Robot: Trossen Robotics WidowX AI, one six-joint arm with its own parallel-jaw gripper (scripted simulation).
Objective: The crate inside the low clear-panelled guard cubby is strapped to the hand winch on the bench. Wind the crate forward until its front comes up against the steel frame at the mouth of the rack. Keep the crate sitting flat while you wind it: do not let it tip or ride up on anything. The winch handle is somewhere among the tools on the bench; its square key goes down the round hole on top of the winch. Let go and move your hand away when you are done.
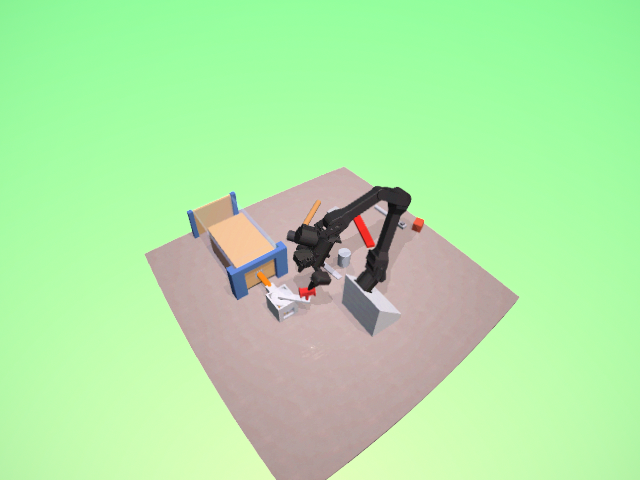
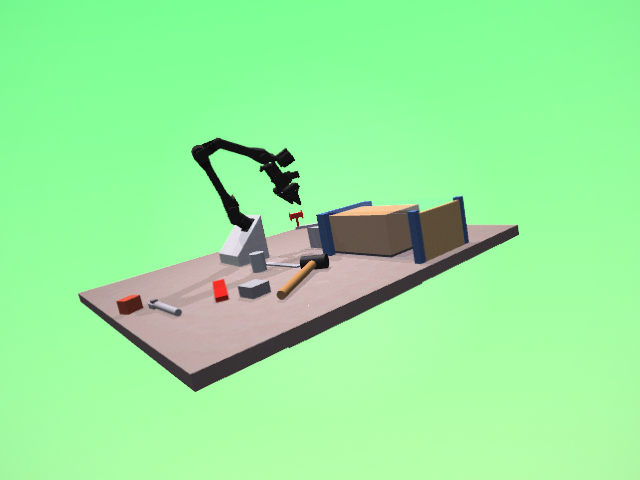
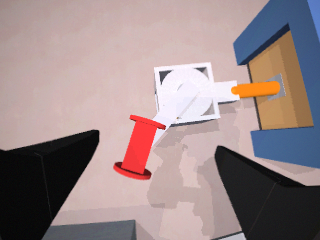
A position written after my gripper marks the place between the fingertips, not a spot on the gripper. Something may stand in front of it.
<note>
I see my gripper [image 1: 303,280], a hammer [image 2: 307,263], a winch handle [image 3: 166,116] and a white winch [image 3: 203,107].
My gripper also shows in image 2 [image 2: 296,204] and in image 3 [image 3: 158,143]. Image 3 does not show the hammer: it is out of frame.
</note>
